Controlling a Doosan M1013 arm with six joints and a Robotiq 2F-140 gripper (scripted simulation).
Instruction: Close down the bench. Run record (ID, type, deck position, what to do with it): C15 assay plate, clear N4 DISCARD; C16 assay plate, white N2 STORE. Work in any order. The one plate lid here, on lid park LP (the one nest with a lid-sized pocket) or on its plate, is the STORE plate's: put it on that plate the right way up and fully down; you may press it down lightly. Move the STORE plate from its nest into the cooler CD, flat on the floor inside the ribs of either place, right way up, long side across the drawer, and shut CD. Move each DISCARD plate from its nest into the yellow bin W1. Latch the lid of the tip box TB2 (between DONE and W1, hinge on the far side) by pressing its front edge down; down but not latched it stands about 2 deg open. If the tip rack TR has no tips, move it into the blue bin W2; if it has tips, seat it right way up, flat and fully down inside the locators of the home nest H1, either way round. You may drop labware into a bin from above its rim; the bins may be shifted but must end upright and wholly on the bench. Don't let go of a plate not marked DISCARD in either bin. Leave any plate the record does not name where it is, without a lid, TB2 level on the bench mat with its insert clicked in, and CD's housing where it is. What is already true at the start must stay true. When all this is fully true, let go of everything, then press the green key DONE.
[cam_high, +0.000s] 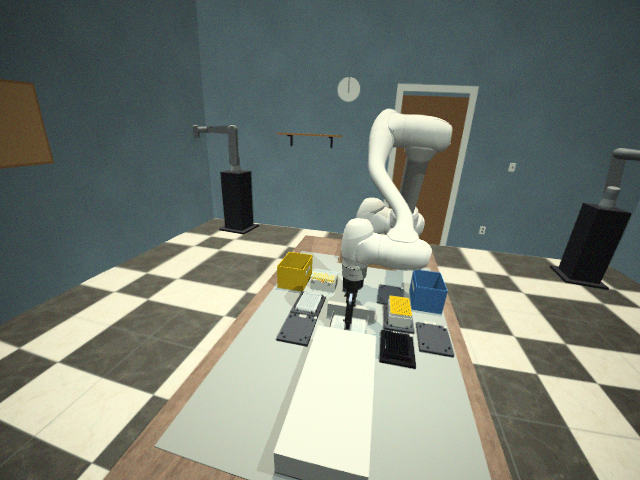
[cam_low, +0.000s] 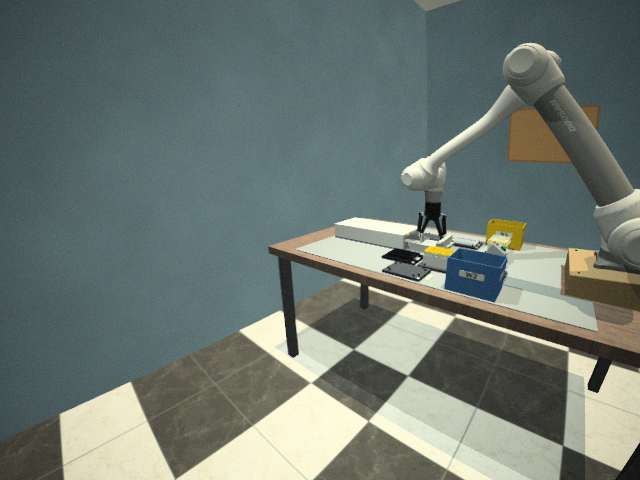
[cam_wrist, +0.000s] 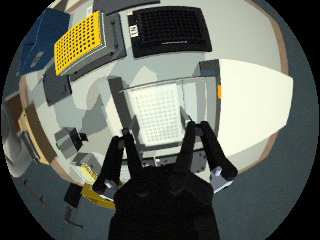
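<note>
Now: hand 1 cm above the clear plate lid. From my hand the other things lie so: black plate: 19 cm to the left, 4 cm ahead, 2 cm below; cooler drawer: 3 cm ahead, 2 cm below; white plate: 2 cm below.
</note>
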